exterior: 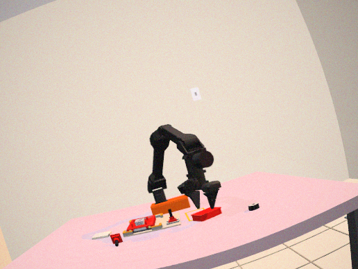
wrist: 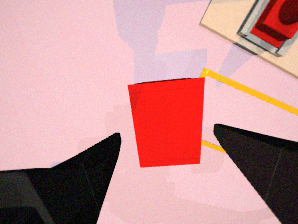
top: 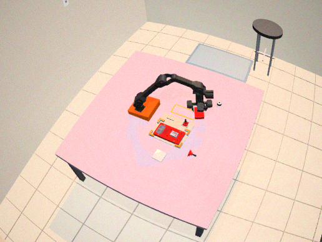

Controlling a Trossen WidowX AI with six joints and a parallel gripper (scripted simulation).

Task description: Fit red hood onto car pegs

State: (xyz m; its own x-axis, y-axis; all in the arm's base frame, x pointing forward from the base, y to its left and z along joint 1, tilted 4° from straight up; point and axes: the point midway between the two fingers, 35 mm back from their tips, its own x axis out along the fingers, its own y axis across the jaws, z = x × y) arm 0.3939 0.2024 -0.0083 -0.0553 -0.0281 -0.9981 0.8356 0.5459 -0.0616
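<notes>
Now: the red hood 2 cm below my gripper tip. Also, from my gripper tip: white tile (6 cm behind, 45 cm to the right, 3 cm below); then black ring (9 cm ahead, 17 cm to the left, 3 cm below).
</notes>
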